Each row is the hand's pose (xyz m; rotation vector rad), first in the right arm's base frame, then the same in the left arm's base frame.
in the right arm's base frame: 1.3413 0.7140 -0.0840 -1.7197 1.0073 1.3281
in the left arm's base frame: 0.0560 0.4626 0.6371 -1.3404 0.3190 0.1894
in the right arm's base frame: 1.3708 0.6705 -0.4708 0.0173 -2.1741 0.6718
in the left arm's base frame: 0.4175 0.4758 0.4904 0.6669 2.9572 0.2737
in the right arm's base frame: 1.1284 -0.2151 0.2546 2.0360 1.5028 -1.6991
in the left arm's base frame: -0.4310 -0.1914 0.0386 -2.9329 -1.1236 -0.0213
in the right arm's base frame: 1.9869 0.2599 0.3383 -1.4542 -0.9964 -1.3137
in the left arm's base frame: -0.1273 -0.3513 0.9616 -0.4958 -0.8185 -2.6011
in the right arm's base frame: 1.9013 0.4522 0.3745 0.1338 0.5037 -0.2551
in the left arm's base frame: -0.1741 -0.1557 1.0335 0.8598 -0.5750 -0.4585
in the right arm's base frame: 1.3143 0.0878 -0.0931 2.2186 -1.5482 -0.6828
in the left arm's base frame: -0.0097 -0.0085 0.2289 -1.7005 1.6232 -0.0827
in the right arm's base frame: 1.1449 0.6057 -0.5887 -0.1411 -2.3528 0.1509
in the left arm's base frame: 0.4316 0.5809 0.2499 0.5320 2.6837 0.8446
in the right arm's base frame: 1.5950 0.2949 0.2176 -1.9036 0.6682 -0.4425
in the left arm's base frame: -0.1648 -0.0678 0.6656 -0.7753 0.4030 -1.3191
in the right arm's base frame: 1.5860 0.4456 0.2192 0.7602 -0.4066 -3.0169
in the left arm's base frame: -0.1544 0.0550 0.7528 -1.7015 -0.2068 1.7579
